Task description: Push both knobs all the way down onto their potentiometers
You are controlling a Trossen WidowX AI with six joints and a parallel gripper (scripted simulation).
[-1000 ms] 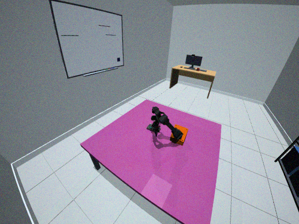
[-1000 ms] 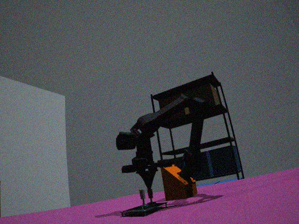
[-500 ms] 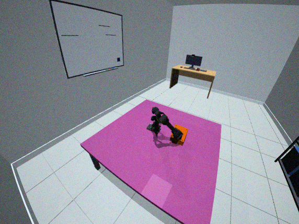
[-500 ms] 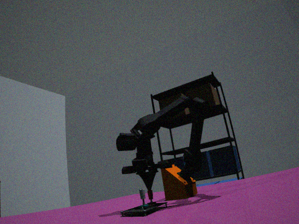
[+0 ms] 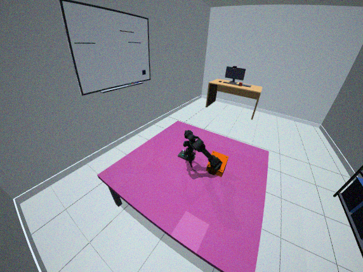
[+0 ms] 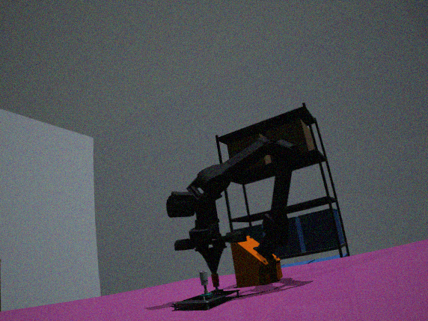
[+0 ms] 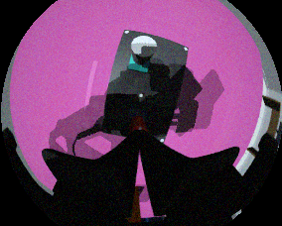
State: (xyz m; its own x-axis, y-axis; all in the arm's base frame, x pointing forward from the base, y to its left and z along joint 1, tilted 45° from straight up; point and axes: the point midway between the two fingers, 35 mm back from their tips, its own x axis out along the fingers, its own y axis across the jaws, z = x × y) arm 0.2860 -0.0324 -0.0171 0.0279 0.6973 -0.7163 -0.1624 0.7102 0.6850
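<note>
My gripper tip is 1 cm above the red knob.
</note>
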